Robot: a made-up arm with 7 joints. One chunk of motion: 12 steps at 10 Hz.
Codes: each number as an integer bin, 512 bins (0 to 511) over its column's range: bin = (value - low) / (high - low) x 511, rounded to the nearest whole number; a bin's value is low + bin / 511 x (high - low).
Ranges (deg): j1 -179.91..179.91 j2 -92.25..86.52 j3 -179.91..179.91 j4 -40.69..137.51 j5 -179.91..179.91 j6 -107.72..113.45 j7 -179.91..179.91
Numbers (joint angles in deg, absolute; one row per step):
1: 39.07 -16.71 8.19 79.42 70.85 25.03 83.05
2: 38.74 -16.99 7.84 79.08 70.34 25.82 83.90
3: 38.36 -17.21 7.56 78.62 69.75 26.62 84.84
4: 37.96 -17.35 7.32 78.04 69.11 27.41 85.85
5: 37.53 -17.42 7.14 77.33 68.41 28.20 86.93
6: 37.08 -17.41 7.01 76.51 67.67 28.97 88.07
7: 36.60 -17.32 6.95 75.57 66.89 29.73 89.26
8: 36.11 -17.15 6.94 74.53 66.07 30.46 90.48
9: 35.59 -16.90 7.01 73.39 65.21 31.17 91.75
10: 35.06 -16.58 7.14 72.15 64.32 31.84 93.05
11: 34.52 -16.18 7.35 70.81 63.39 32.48 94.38
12: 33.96 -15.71 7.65 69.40 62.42 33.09 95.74
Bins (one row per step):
1: 311 216 267 344 356 307 373
2: 311 215 267 343 355 309 375
3: 310 214 266 342 355 310 376
4: 309 214 266 340 354 312 377
5: 309 214 266 338 353 314 379
6: 308 214 265 336 352 316 381
7: 307 214 265 333 350 318 382
8: 307 215 265 330 349 319 384
9: 306 215 265 327 348 321 386
10: 305 216 266 324 347 322 388
11: 305 217 266 320 346 324 390
12: 304 219 266 316 344 325 391

